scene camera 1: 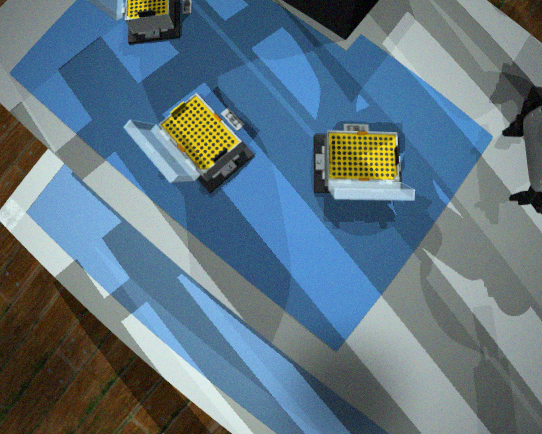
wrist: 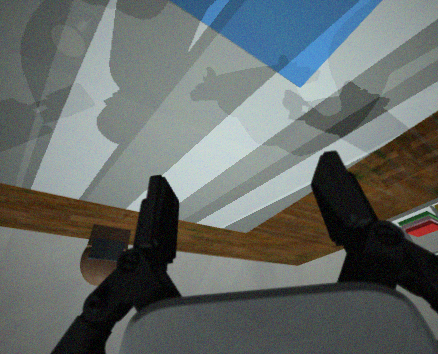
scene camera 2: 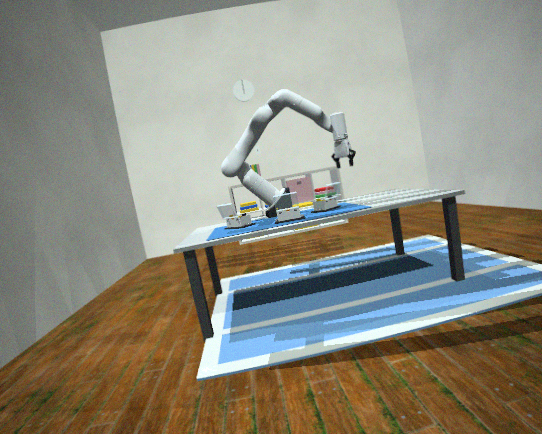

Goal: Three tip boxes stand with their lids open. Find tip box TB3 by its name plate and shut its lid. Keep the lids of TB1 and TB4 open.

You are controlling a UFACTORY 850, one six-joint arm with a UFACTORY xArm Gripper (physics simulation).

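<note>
Three tip boxes with yellow perforated inserts stand with clear lids open: the right box [scene camera 1: 362,156] [scene camera 2: 326,203], the middle box [scene camera 1: 202,132] [scene camera 2: 289,215] and the far left box [scene camera 1: 147,10] [scene camera 2: 238,221], cut by the top edge of scene camera 1. The right box's lid [scene camera 1: 372,191] hangs out on its lower side, the middle box's lid [scene camera 1: 161,152] on its lower left. The name plates [scene camera 1: 355,128] [scene camera 1: 232,119] are too blurred to read. My gripper [scene camera 1: 515,165] [scene camera 2: 345,164] [wrist: 241,178] is open and empty, high above the table, right of the right box. No box shows in the wrist view.
The boxes stand on a blue mat [scene camera 1: 330,320] [wrist: 270,35] on the table [scene camera 2: 430,196]. The arm's black base [scene camera 1: 330,15] is behind them. A shelf [scene camera 2: 320,173] with coloured things stands behind the table. A patterned rug [scene camera 2: 320,325] lies below.
</note>
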